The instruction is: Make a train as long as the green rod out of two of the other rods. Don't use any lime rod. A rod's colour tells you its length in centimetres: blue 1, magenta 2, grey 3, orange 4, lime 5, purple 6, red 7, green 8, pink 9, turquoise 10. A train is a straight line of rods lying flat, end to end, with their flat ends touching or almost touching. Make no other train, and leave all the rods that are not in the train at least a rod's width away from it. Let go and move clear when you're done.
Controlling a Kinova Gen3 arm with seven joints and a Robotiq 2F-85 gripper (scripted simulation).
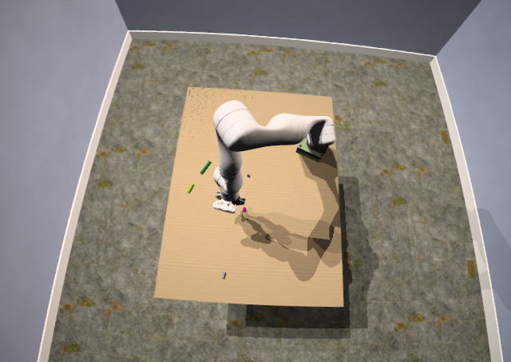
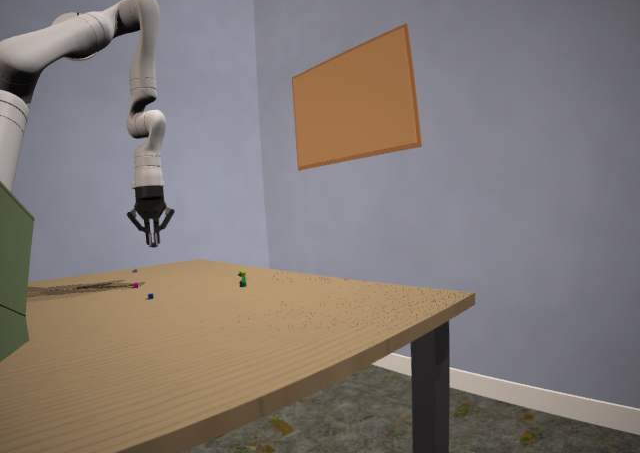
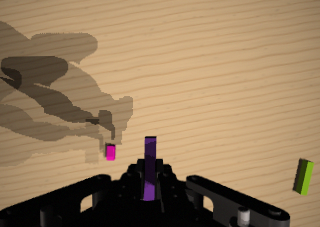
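The magenta rod is 60 mm behind my hand and 110 mm below it. The rest, counted from my hand: lime rod 210 mm ahead, 110 mm to the right, 110 mm below; purple rod 10 mm below; blue rod 80 mm behind, 170 mm to the right, 110 mm below.
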